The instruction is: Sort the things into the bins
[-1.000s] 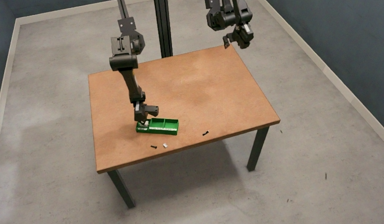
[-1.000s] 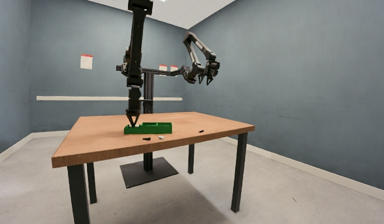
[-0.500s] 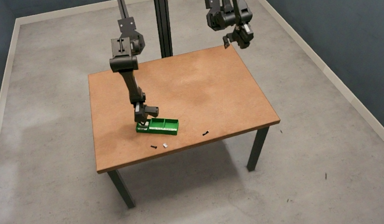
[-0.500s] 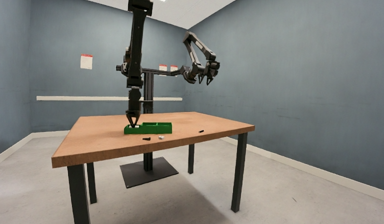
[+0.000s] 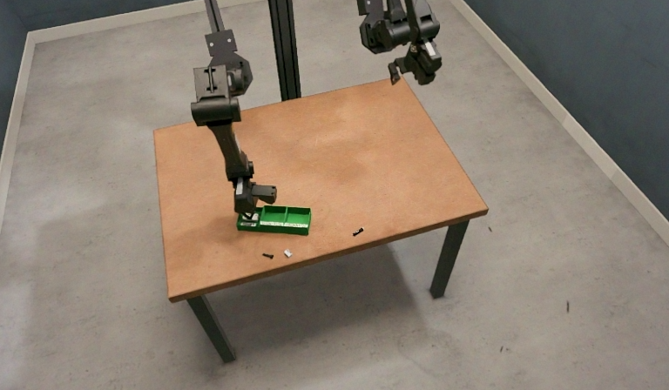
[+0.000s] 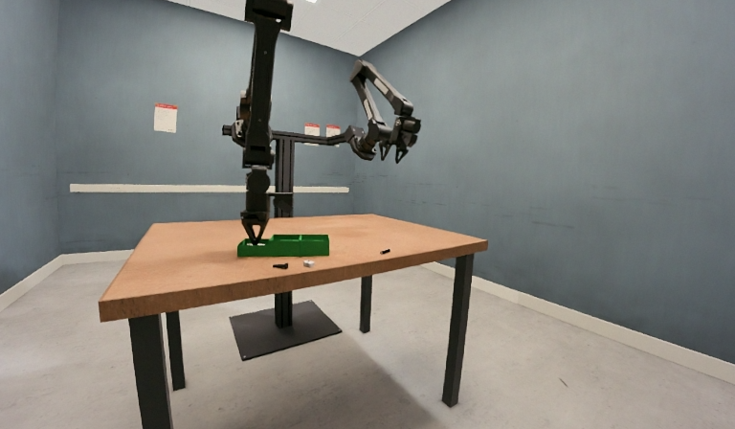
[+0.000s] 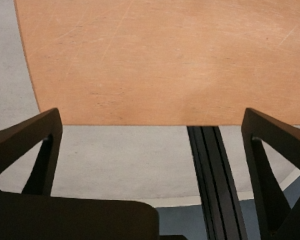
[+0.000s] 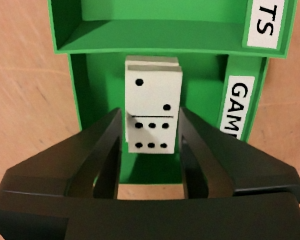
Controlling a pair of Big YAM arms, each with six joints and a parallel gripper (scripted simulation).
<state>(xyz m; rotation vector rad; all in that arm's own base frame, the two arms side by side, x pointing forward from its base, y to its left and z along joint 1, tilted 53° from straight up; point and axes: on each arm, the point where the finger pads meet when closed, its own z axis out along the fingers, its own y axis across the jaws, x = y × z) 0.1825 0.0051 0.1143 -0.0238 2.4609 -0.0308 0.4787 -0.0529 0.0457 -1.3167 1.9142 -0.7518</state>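
Now: the black bolt 17 cm ahead of my right hand, 1 cm to the left of it and 3 cm below it. The rest, counted from my right hand: green two-compartment bin: 5 cm ahead, 7 cm to the left, 1 cm below.
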